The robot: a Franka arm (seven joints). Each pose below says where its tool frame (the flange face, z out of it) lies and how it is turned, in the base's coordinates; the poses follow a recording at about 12 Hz.
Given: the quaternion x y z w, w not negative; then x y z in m.
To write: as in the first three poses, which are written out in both.
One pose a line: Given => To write
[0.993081 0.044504 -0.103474 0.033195 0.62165 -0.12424 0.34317] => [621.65 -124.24 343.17 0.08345 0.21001 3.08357]
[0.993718 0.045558 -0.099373 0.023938 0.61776 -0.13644 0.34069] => [617.76 -136.44 340.69 0.08766 0.20103 3.10227]
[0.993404 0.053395 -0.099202 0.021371 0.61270 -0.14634 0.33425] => [612.70 -146.34 334.25 0.10412 0.20072 3.10907]
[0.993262 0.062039 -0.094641 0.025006 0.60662 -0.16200 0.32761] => [606.62 -162.00 327.61 0.12103 0.19229 3.10294]
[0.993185 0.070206 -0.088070 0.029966 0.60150 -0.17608 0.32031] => [601.50 -176.08 320.31 0.13681 0.18012 3.09364]
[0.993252 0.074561 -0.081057 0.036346 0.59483 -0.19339 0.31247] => [594.83 -193.39 312.47 0.14474 0.16722 3.08059]
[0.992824 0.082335 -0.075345 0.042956 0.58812 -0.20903 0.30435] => [588.12 -209.03 304.35 0.15966 0.15733 3.06773]
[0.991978 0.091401 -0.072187 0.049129 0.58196 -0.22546 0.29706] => [581.96 -225.46 297.06 0.17722 0.15279 3.05622]
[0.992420 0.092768 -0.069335 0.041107 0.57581 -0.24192 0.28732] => [575.81 -241.92 287.32 0.18133 0.14576 3.07207]
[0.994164 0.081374 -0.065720 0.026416 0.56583 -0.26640 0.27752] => [565.83 -266.40 277.52 0.16048 0.13539 3.09937]
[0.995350 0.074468 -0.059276 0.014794 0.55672 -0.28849 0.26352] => [556.72 -288.49 263.52 0.14810 0.12050 3.12082]
